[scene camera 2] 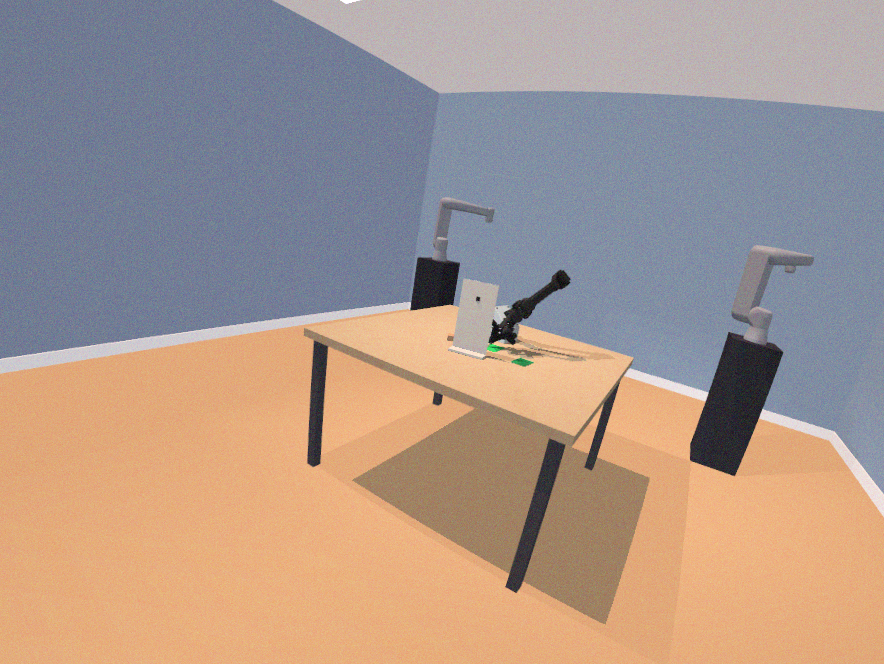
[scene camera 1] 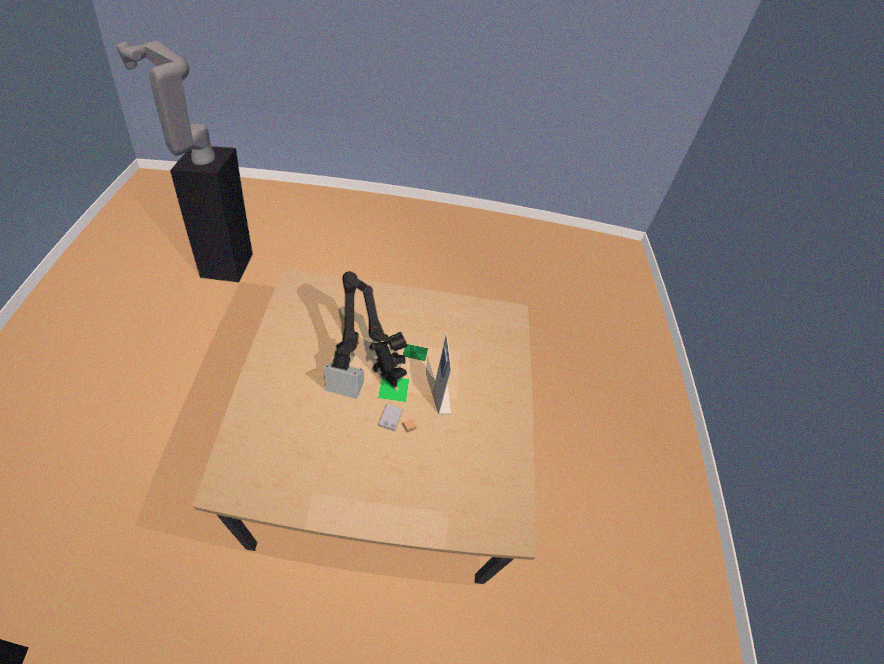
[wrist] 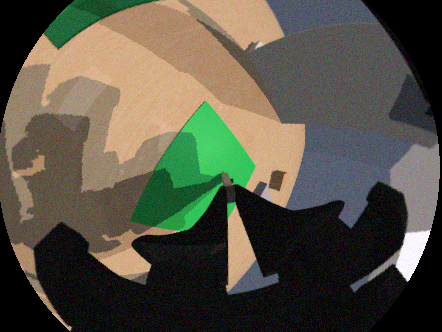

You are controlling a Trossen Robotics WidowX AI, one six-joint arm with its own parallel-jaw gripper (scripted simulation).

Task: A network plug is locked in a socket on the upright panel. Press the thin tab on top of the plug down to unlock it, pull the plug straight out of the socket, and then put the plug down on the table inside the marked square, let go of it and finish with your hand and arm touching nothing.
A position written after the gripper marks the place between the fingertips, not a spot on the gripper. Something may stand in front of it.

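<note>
An upright panel [scene camera 2: 477,304] is visible, and the panel shows in scene camera 1 [scene camera 1: 444,369] too. The gripper [wrist: 228,189] can be seen, as can a bright green square [wrist: 182,186].
</note>
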